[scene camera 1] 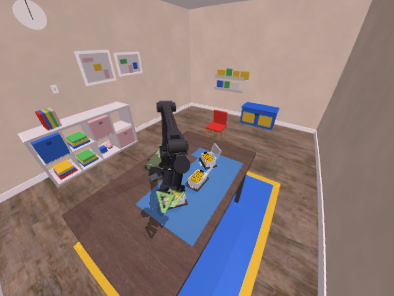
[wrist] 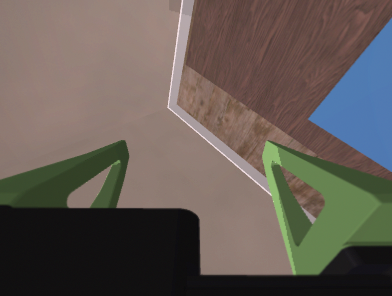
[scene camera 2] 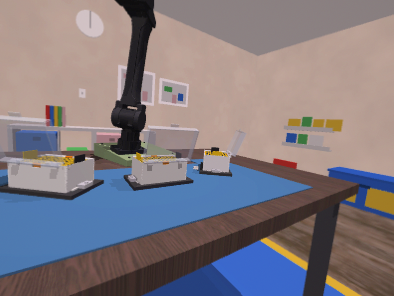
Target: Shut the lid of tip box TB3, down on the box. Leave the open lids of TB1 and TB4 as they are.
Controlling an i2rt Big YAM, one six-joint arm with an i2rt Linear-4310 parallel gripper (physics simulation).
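Frame: origin at the arm's base, x ahead, y left, z up, level; metres.
Seen in the pictures: gripper, fingertip midpoint: [scene camera 1: 168, 209] [wrist: 195, 148]; arm's base at its link origin: [scene camera 1: 166, 163] [scene camera 2: 128, 151].
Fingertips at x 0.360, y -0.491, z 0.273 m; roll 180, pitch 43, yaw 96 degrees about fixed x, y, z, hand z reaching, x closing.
Pixels of each thing's top centre, then the offset from my fingertips to it. "*": a spot on its surface instead. Level surfaces: height alone.
- blue mat at its surface level: 0.304 m down
- far box at its top centre: [scene camera 2: 212, 151] [scene camera 1: 206, 156] 0.073 m back, 0.667 m left, 0.238 m down
- middle box at its top centre: [scene camera 2: 158, 155] [scene camera 1: 196, 174] 0.072 m back, 0.436 m left, 0.238 m down
- upright open lid at a spot on its surface: [scene camera 2: 172, 136] * 0.020 m ahead, 0.409 m left, 0.178 m down
- wooden table at its surface level: 0.307 m down
Three white tip boxes with yellow tips stand on the blue mat [scene camera 1: 187, 227] [scene camera 2: 240, 200]; I cannot read which is TB1, TB3 or TB4. The far box [scene camera 1: 208, 159] [scene camera 2: 216, 162] has its clear lid [scene camera 1: 216, 150] [scene camera 2: 237, 143] tilted open. The middle box [scene camera 1: 197, 178] [scene camera 2: 160, 172] has an upright open lid [scene camera 2: 172, 136]. The near box [scene camera 2: 50, 176] has its lid [scene camera 2: 30, 121] standing open; in scene camera 1 the gripper partly hides it. My gripper [scene camera 1: 171, 199] [wrist: 195, 148] is open and empty, over the near box in scene camera 1; its height is unclear. The boxes do not show in the wrist view.
The arm [scene camera 1: 172, 145] [scene camera 2: 135, 70] rises from a green base plate [scene camera 1: 153, 160] [scene camera 2: 107, 152] on the wooden table [scene camera 1: 105, 210] [scene camera 2: 200, 240]. A white shelf unit [scene camera 1: 75, 121] and a red chair [scene camera 1: 217, 126] stand beyond the table.
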